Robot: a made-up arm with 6 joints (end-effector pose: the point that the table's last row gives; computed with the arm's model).
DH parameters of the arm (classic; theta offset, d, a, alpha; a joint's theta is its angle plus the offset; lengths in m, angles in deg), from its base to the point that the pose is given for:
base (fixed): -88.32 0 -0.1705 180
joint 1: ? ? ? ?
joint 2: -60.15 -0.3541 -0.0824 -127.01
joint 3: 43.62 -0.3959 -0.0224 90
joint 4: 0 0.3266 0.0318 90
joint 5: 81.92 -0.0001 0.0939 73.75
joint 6: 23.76 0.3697 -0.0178 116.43
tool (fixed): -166.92 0.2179 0 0
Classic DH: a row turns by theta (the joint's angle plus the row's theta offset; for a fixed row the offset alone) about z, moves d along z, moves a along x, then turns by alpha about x.
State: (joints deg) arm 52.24 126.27 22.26 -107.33 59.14 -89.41
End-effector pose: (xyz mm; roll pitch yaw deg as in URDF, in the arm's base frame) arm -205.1 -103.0 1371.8 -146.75 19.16 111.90
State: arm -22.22 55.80 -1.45 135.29 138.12 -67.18
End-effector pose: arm 23.7 -216.8 1094.5 -31.06 -26.40 60.74
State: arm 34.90 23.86 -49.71 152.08 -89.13 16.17
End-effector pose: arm -6.0 754.5 948.5 64.48 13.28 -172.12
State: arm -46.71 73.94 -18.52 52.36 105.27 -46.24
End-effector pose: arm -69.4 -58.4 1375.3 -75.96 13.44 48.23
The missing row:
joint 1: -42.15 -1.0891 -0.1377 -123.43
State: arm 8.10 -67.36 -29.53 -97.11 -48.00 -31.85
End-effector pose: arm -239.3 631.4 1393.3 -165.57 40.77 -9.71
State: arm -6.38 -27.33 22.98 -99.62 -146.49 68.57
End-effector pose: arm -156.7 546.1 1138.8 -19.60 48.09 111.01
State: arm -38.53 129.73 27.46 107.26 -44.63 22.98
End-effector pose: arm -216.3 357.6 1107.2 34.76 10.46 -85.14
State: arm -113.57 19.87 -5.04 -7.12 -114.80 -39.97
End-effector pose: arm -197.6 -130.4 1024.5 -66.48 -51.30 0.13
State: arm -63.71 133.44 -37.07 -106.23 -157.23 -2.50
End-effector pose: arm -66.3 317.4 1030.2 -11.52 -60.25 -130.00
